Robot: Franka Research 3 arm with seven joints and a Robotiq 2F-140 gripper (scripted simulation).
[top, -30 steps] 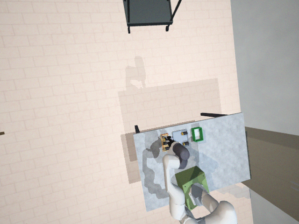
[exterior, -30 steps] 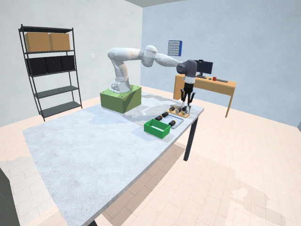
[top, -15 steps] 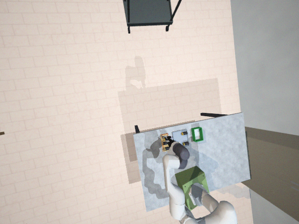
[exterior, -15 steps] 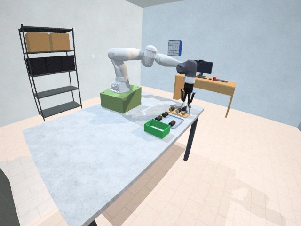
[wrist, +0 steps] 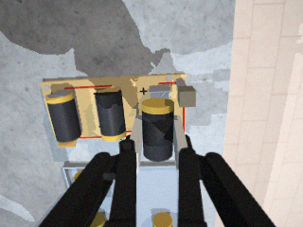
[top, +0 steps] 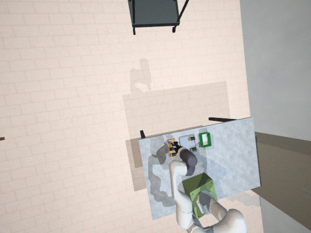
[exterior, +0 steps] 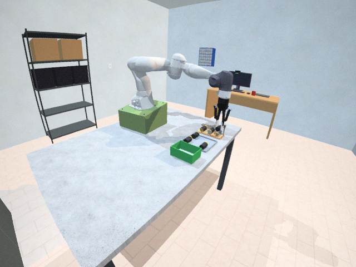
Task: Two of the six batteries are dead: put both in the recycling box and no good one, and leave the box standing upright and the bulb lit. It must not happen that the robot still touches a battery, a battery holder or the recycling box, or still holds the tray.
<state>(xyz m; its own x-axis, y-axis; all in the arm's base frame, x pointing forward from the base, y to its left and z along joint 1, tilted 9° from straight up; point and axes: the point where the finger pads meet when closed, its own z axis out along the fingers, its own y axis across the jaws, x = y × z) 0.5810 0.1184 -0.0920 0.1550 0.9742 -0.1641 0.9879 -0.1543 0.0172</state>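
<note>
The post is 3 cm ahead of my hand, 4 cm to the left of it and 6 cm below it. The rest, counted from my hand: grey tray: 8 cm behind, 17 cm to the right, 9 cm below; green recycling box: 8 cm behind, 38 cm to the right, 8 cm below.
</note>
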